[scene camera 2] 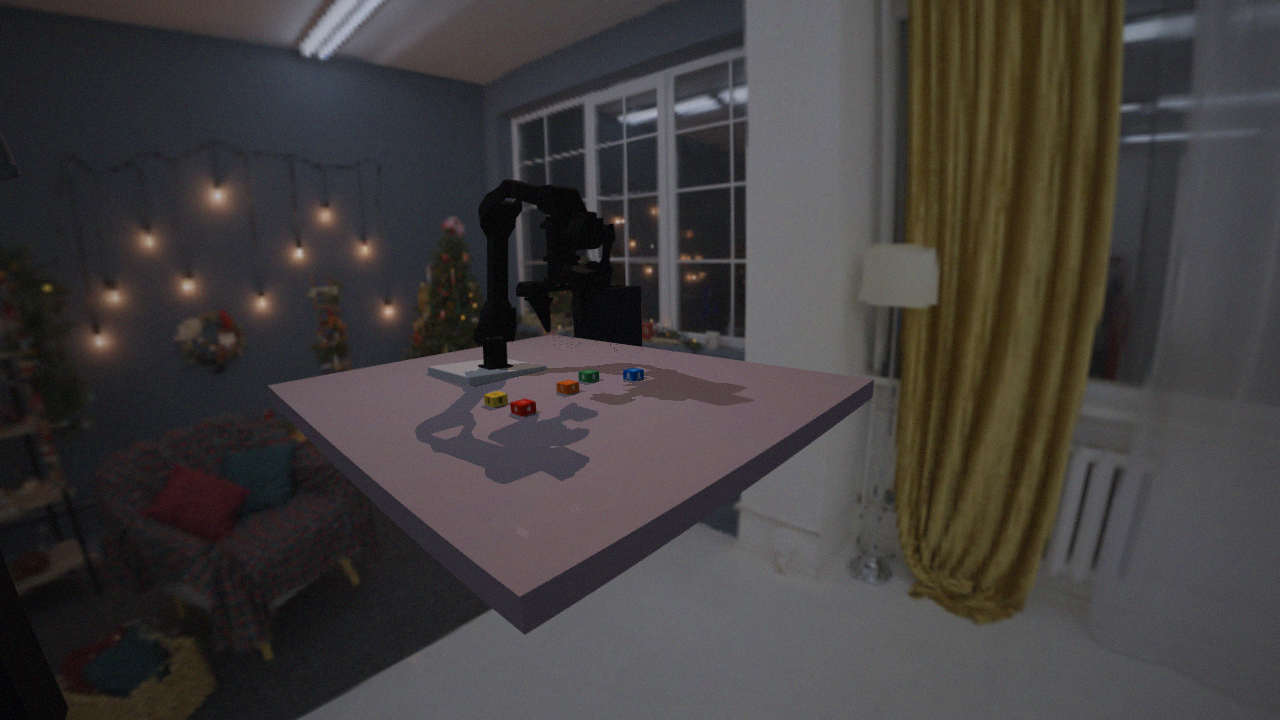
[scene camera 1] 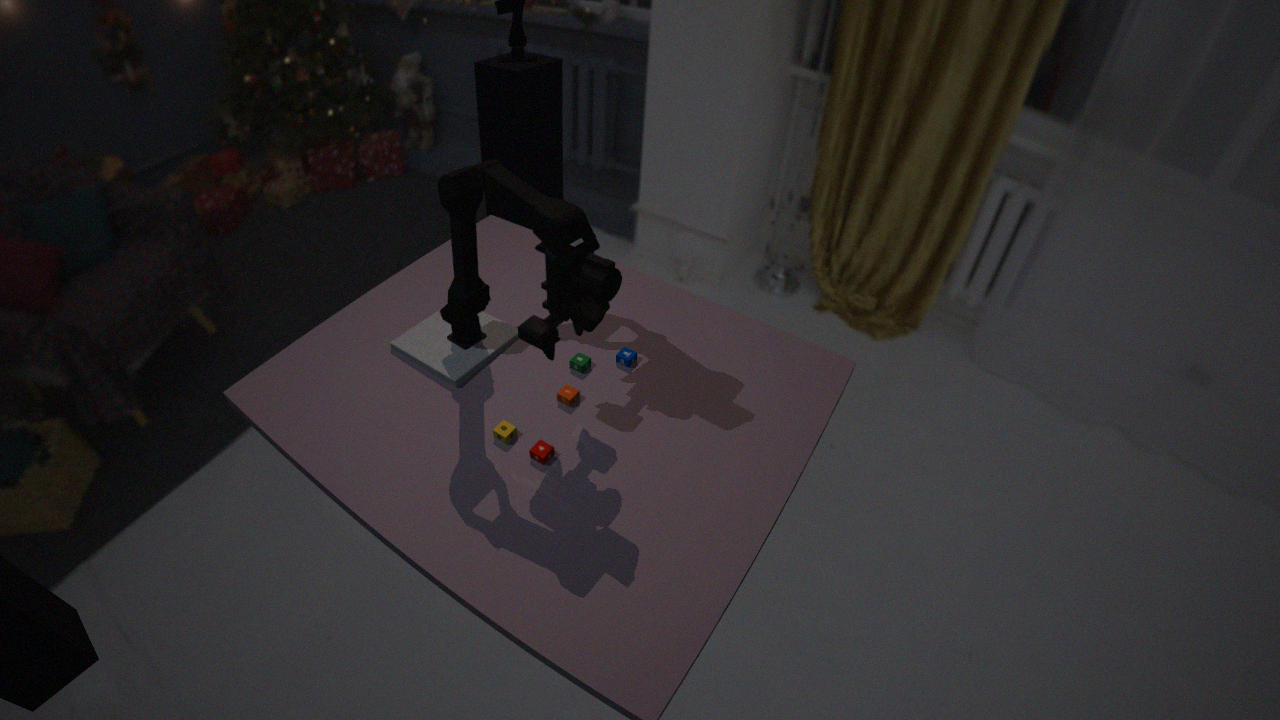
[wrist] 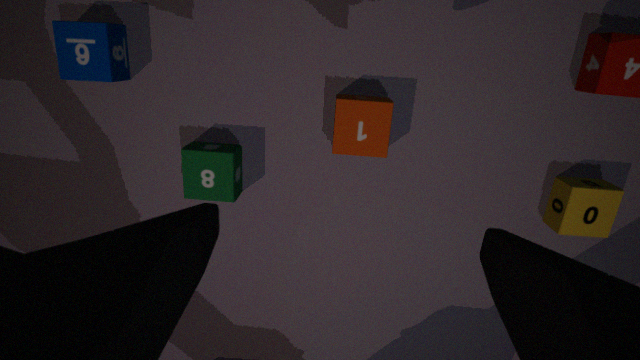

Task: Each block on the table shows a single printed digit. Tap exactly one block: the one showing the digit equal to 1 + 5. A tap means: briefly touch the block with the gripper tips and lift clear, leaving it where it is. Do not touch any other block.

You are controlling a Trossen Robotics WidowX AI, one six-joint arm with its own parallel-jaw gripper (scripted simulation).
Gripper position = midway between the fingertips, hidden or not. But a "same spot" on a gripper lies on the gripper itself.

Labels:
my gripper: scene camera 2; scene camera 1; wrist 350,230
same spot on my gripper: (scene camera 1: 550,352) = (scene camera 2: 546,318)

